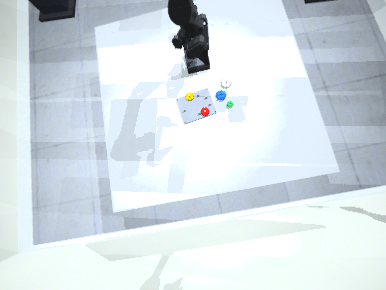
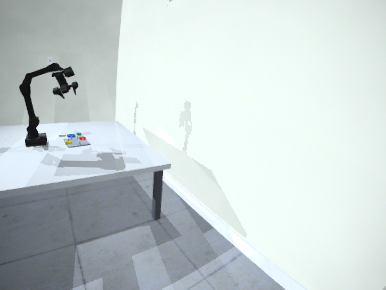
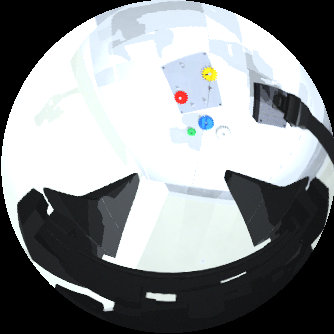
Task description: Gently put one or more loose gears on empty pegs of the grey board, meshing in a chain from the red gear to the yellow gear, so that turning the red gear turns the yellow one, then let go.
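Seen in the pictures: gripper, fingertip midpoint: (image 1: pixel 208 57) (image 2: pixel 70 96) (image 3: pixel 182 175); arm's base, link origin: (image 2: pixel 33 137) (image 3: pixel 279 102).
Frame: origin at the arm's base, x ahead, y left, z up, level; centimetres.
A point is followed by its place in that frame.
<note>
The grey board (image 1: pixel 191 114) {x 36.9, y -2.6, z -4.8 cm} (image 3: pixel 172 75) {x 38.4, y -3.0, z -4.8 cm} lies on the table with several empty pegs. The red gear (image 1: pixel 205 111) {x 36.4, y 6.0, z -2.7 cm} (image 2: pixel 82 138) {x 36.0, y 3.8, z -3.7 cm} (image 3: pixel 181 97) {x 35.4, y 5.8, z -3.1 cm} and the yellow gear (image 1: pixel 189 96) {x 26.0, y -3.2, z -2.9 cm} (image 2: pixel 68 142) {x 25.9, y -5.5, z -3.5 cm} (image 3: pixel 209 74) {x 25.4, y -2.8, z -2.6 cm} sit on it, apart from each other. Off the board, on the table, lie the blue gear (image 1: pixel 221 95) {x 27.3, y 16.2, z -3.7 cm} (image 2: pixel 71 135) {x 26.5, y 14.0, z -3.9 cm} (image 3: pixel 206 122) {x 25.8, y 15.2, z -3.8 cm}, the small green gear (image 1: pixel 230 104) {x 33.2, y 21.2, z -4.3 cm} (image 2: pixel 79 134) {x 32.8, y 19.3, z -4.8 cm} (image 3: pixel 191 132) {x 32.1, y 21.8, z -5.0 cm} and the white gear (image 1: pixel 226 83) {x 19.1, y 19.8, z -3.9 cm} (image 3: pixel 223 132) {x 17.7, y 19.1, z -3.9 cm}. My gripper (image 2: pixel 69 95) {x 27.6, y 7.5, z 29.6 cm} (image 3: pixel 182 175) {x 27.6, y 7.5, z 29.6 cm} is open and empty, high above the table.
The white table (image 1: pixel 150 185) {x 78.6, y -29.1, z -5.6 cm} (image 2: pixel 140 162) {x 73.5, y -46.5, z -5.6 cm} carries the board, the gears and the arm's base (image 1: pixel 198 65) {x 8.2, y 3.4, z 0.2 cm} (image 2: pixel 36 140) {x 3.1, y -4.4, z -1.4 cm} (image 3: pixel 270 106) {x 3.7, y 3.1, z 0.2 cm}. The base stands near the yellow gear's side of the board. Shadows of the arm fall across the table. A pale wall (image 2: pixel 275 125) rises beyond the table.
</note>
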